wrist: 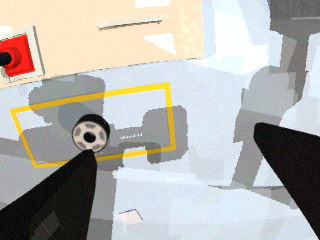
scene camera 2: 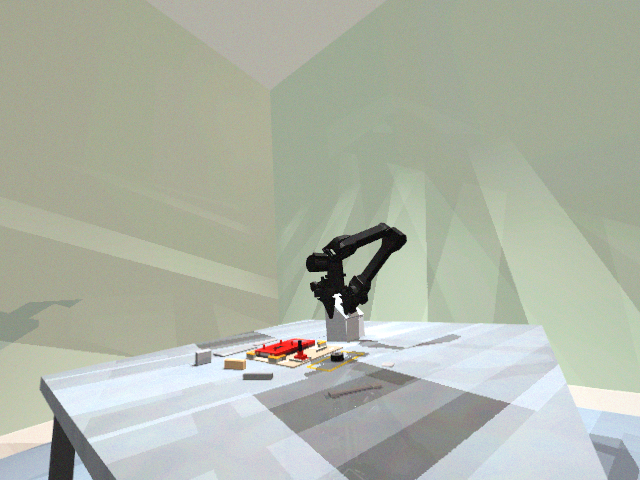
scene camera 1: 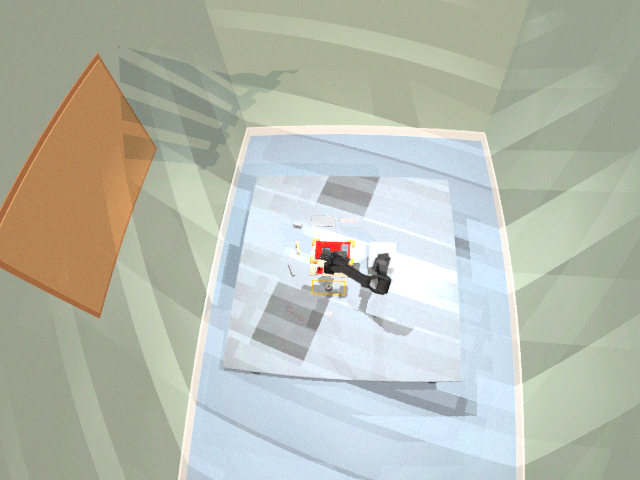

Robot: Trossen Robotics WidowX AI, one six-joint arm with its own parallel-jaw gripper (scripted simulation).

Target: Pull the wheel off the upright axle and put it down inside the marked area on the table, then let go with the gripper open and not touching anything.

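The gripper (scene camera 2: 338,316) is open and it's holding nothing. In the wrist view you'd get the gripper again (wrist: 178,144), and there's a wheel (wrist: 95,124) there too.
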